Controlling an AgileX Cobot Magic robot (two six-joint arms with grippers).
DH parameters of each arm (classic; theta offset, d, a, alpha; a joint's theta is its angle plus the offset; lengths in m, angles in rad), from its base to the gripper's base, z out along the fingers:
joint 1: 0 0.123 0 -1.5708
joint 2: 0.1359 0 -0.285 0
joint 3: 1.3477 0 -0.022 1.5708
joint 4: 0 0.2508 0 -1.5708
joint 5: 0 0 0.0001 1.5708
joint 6: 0 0.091 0 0
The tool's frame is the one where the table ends.
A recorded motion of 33 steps. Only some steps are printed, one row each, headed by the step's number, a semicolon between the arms.
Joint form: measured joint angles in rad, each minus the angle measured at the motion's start. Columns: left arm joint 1, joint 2, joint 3, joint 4, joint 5, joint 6; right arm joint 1, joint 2, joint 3, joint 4, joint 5, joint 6.
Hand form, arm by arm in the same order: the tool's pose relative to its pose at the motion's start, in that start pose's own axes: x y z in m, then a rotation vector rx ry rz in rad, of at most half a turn. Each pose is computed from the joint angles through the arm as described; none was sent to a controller.
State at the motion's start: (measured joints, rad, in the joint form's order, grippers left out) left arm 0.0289 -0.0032 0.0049 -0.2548 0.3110 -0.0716; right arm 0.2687 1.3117 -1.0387 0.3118 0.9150 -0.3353
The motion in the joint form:
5: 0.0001 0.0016 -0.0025 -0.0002 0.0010 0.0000; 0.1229 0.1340 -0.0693 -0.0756 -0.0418 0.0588
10: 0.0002 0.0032 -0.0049 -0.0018 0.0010 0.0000; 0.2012 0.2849 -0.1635 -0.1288 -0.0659 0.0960
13: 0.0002 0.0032 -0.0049 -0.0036 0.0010 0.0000; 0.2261 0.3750 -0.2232 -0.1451 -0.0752 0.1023
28: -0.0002 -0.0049 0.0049 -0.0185 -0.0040 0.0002; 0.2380 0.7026 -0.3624 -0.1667 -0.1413 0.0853
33: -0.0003 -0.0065 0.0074 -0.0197 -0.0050 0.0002; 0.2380 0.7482 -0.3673 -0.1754 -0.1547 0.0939
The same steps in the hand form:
5: -0.0006 -0.0002 -0.0001 0.0002 0.0001 -0.0001; -0.0213 0.0191 0.0350 0.0014 0.0560 -0.0816
10: -0.0013 -0.0005 -0.0002 0.0008 -0.0006 -0.0016; -0.0426 0.0334 0.0730 0.0056 0.1055 -0.1401
13: -0.0013 -0.0006 -0.0002 0.0014 -0.0006 -0.0033; -0.0538 0.0380 0.0964 0.0063 0.1310 -0.1632
28: 0.0010 -0.0001 0.0001 0.0061 -0.0035 -0.0174; -0.0612 0.0273 0.1996 0.0171 0.2565 -0.1849
33: 0.0016 0.0001 0.0002 0.0063 -0.0036 -0.0186; -0.0558 0.0242 0.2161 0.0238 0.2846 -0.1789

